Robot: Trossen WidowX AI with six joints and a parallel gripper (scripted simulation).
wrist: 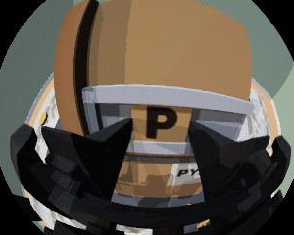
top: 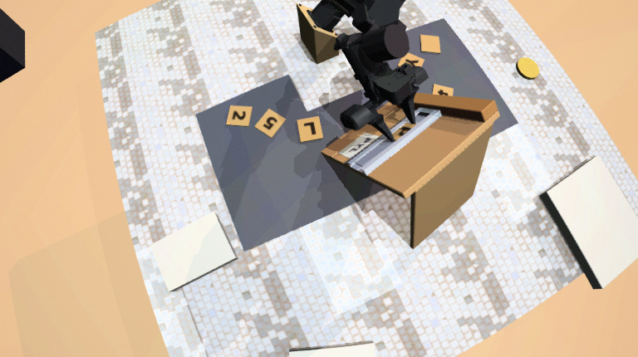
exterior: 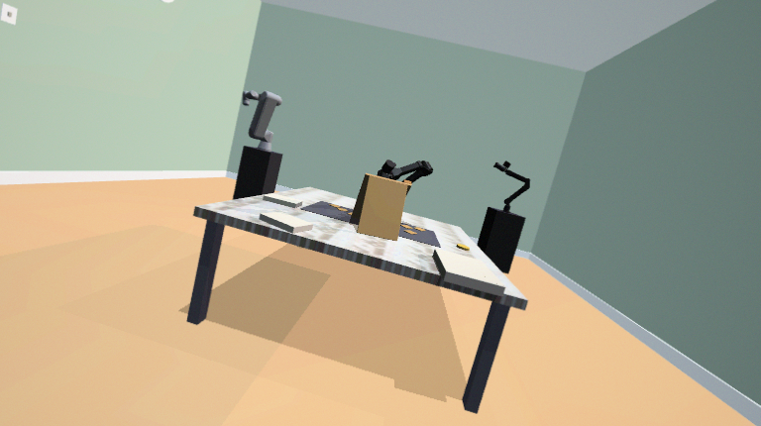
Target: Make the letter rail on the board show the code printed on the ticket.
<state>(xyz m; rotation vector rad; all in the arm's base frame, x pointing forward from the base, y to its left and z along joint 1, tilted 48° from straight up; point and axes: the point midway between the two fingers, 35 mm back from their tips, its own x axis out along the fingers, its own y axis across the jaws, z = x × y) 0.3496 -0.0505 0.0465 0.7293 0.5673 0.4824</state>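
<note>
My gripper tip is now 4 cm past the white ticket, 7 cm to the left of it and 7 cm above it. Round my gripper tip: L tile (16 cm behind, 14 cm to the right, 16 cm below); then P tile (right at my gripper tip); then dark mat (17 cm behind, 1 cm to the right, 16 cm below).
</note>
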